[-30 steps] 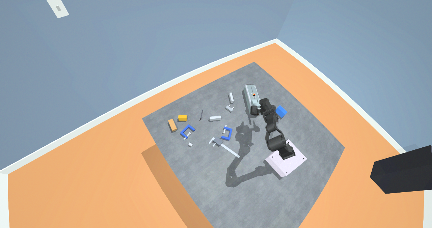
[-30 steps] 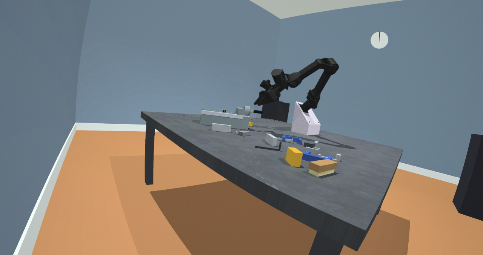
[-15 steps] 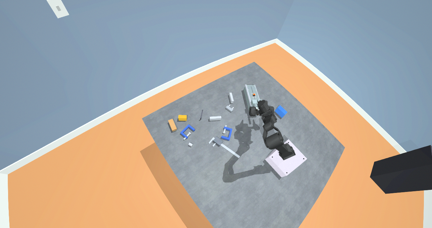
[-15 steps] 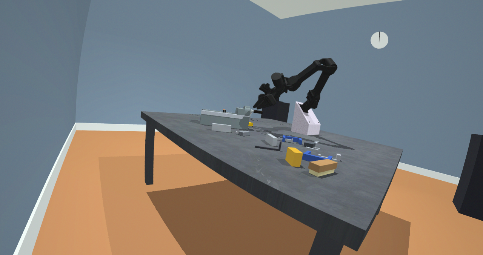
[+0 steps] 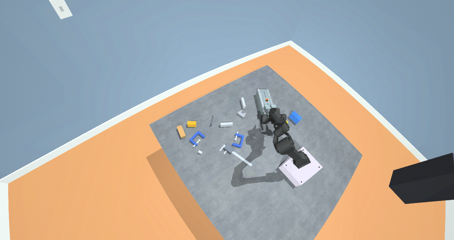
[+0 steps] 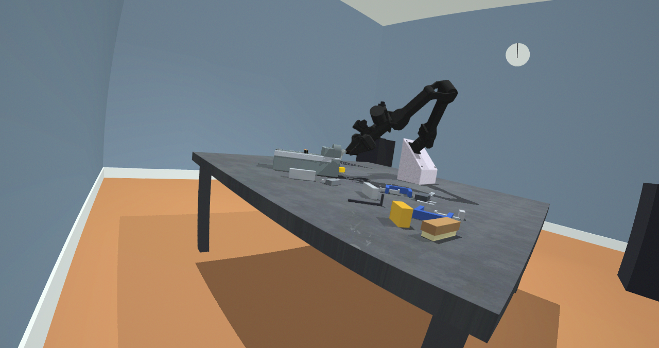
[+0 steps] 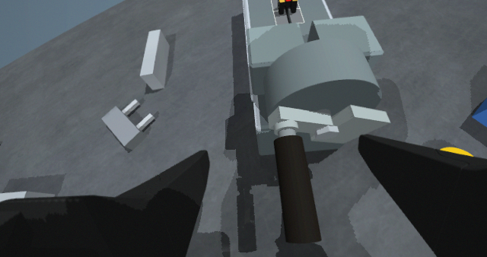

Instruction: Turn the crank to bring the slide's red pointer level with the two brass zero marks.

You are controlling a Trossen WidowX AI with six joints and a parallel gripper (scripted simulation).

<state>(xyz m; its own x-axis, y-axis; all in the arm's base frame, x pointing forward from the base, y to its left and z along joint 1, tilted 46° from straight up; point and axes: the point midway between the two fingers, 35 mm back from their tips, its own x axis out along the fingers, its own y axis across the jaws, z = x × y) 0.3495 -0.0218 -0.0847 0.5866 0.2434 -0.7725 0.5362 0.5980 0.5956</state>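
Right now my gripper tip is 20 mm past the dark handle, 10 mm to the right of it and 10 mm below it. The rest, counted from my gripper tip: red pointer: 120 mm ahead, 110 mm to the right, 10 mm below; then yellow round piece: 100 mm behind, 130 mm to the right, 90 mm below; then pronged grey block: 160 mm ahead, 110 mm to the left, 90 mm below.
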